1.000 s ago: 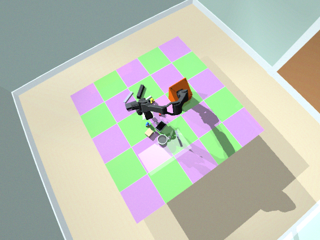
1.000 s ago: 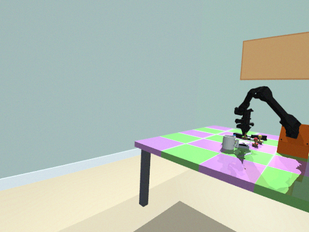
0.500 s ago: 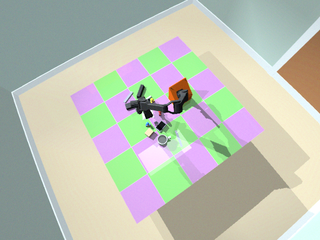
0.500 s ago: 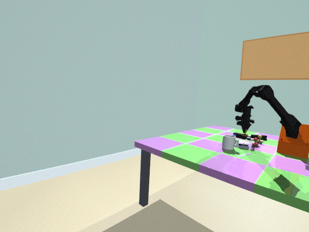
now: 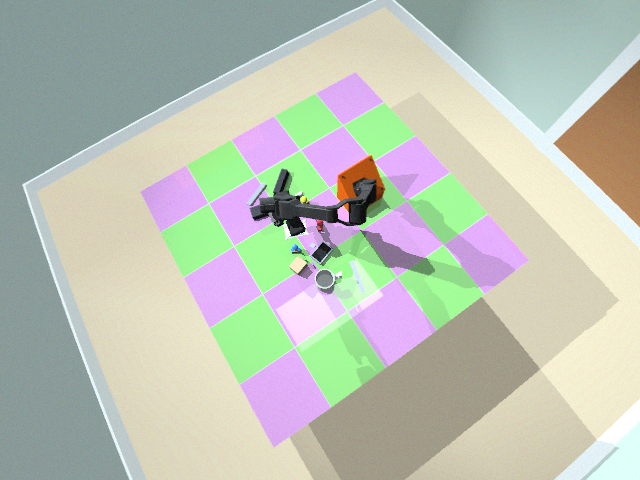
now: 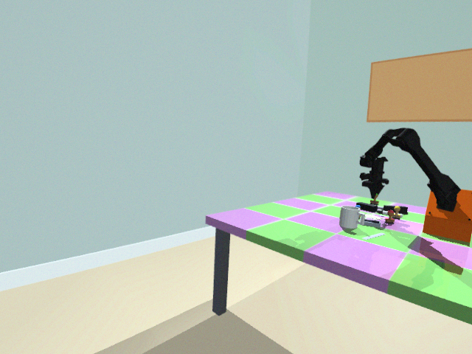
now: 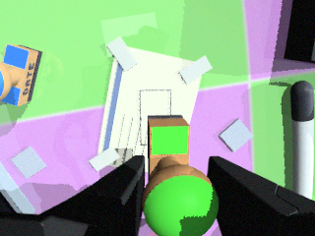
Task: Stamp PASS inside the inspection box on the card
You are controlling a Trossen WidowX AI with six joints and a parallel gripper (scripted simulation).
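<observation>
My gripper tip is now 8 cm short of the dark slab, 14 cm to the left of it and 8 cm above it. Also, from my gripper tip: white card (1 cm to the left, 10 cm below); blue-labelled stamp (4 cm ahead, 10 cm to the left, 8 cm below); red-knobbed stamp (11 cm behind, 5 cm to the left, 8 cm below).
</observation>
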